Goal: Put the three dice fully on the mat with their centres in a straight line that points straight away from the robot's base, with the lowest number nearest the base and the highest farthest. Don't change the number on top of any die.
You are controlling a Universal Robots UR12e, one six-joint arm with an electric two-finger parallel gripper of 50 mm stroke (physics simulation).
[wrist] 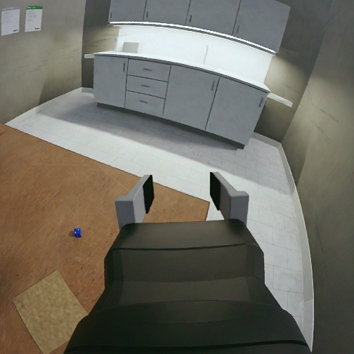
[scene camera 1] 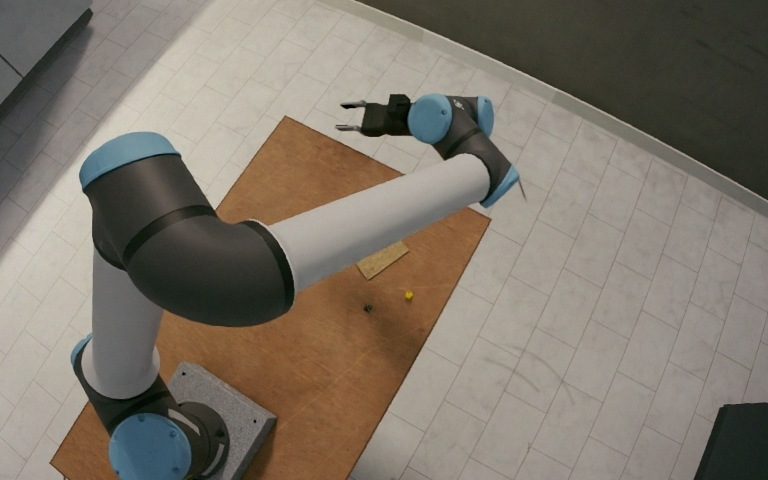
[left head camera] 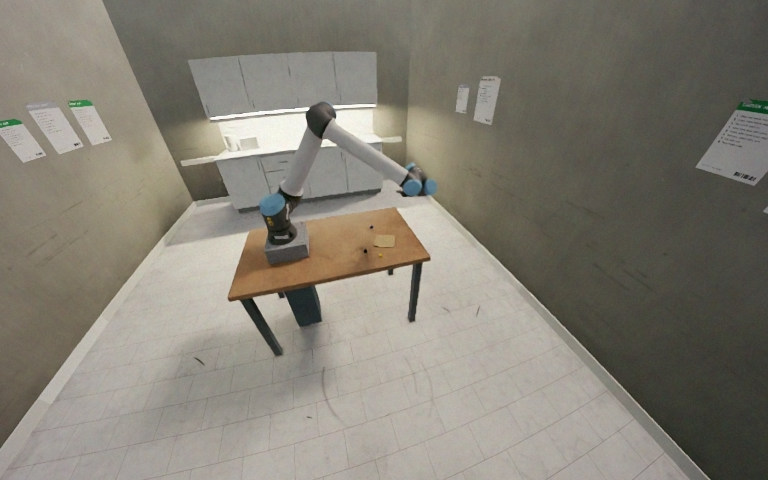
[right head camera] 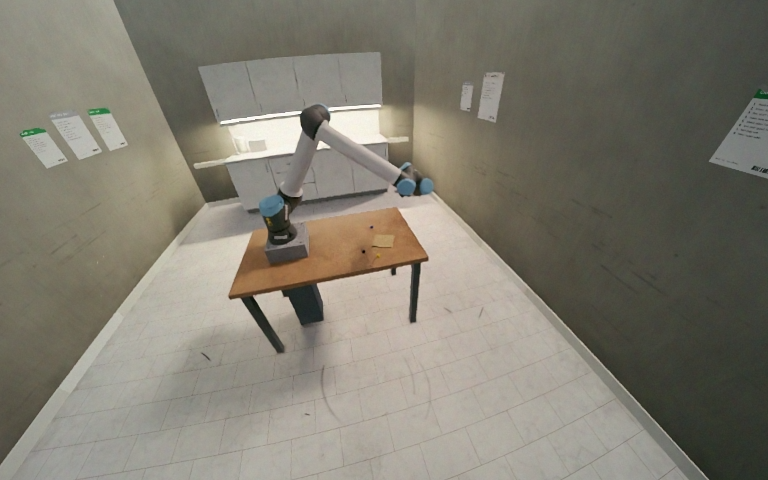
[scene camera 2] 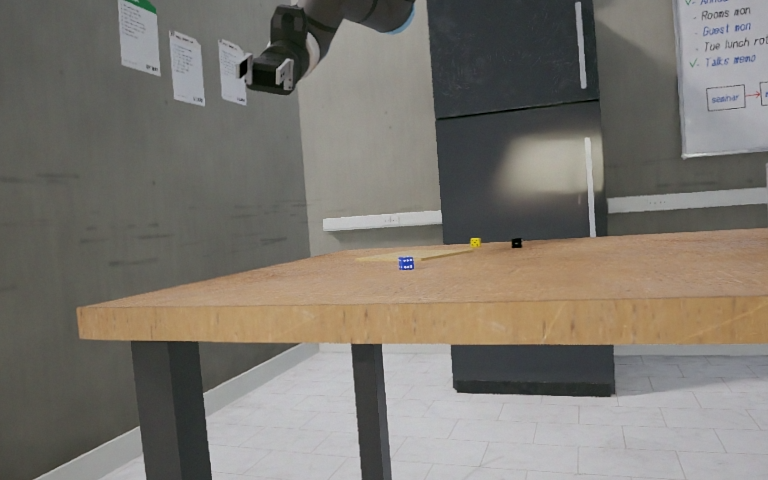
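Where they show: gripper, between the fingertips: (scene camera 1: 340,117) (left head camera: 399,190) (scene camera 2: 257,74); arm's base, origin of its link: (left head camera: 283,235) (right head camera: 283,235).
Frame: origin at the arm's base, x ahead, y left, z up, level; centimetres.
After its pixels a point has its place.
Observation:
A tan mat (left head camera: 384,241) @[x 66.1, y -13.2, z -11.1 cm] (right head camera: 383,241) @[x 66.4, y -13.3, z -11.1 cm] (scene camera 1: 382,260) @[x 64.2, y -16.7, z -11.1 cm] (scene camera 2: 396,257) @[x 68.3, y -7.1, z -11.1 cm] (wrist: 51,311) lies on the table. A blue die (left head camera: 371,226) @[x 62.4, y 7.3, z -10.3 cm] (right head camera: 371,226) @[x 62.5, y 7.0, z -10.2 cm] (scene camera 2: 406,263) @[x 62.4, y 8.1, z -10.6 cm] (wrist: 77,232) lies on the table off the mat. A yellow die (left head camera: 380,255) @[x 58.7, y -27.8, z -10.2 cm] (right head camera: 378,255) @[x 59.0, y -28.1, z -10.1 cm] (scene camera 1: 408,295) @[x 58.6, y -27.6, z -9.9 cm] (scene camera 2: 475,242) @[x 58.8, y -26.8, z -10.6 cm] and a black die (left head camera: 365,250) @[x 50.7, y -20.1, z -9.9 cm] (right head camera: 363,251) @[x 50.7, y -20.5, z -10.5 cm] (scene camera 1: 367,308) @[x 50.4, y -19.7, z -9.9 cm] (scene camera 2: 516,242) @[x 50.6, y -18.9, z -10.5 cm] lie off the mat on its other side, the black one nearer the base. The top numbers are too small to read. My gripper (scene camera 1: 347,116) @[x 83.6, y 4.8, z 17.4 cm] (scene camera 2: 265,70) @[x 83.6, y 4.8, z 17.4 cm] (wrist: 181,184) is open and empty, high above the table's far end, pointing sideways.
The wooden table (left head camera: 334,254) @[x 30.6, y -15.9, z -11.5 cm] (right head camera: 334,254) @[x 31.7, y -16.3, z -11.5 cm] (scene camera 1: 317,362) @[x 31.8, y -15.0, z -11.5 cm] (scene camera 2: 254,288) @[x 76.8, y 21.5, z -11.5 cm] (wrist: 35,185) carries my arm's base on a grey block (left head camera: 287,249) @[x 2.6, y -12.8, z -2.5 cm] (right head camera: 287,249) @[x 3.1, y -12.9, z -2.7 cm] (scene camera 1: 243,413) @[x 12.4, y -7.5, z -0.5 cm]. My forearm (scene camera 1: 385,212) @[x 52.1, y -25.1, z 58.5 cm] hides part of the mat in scene camera 1. Cabinets and walls stand beyond the table.

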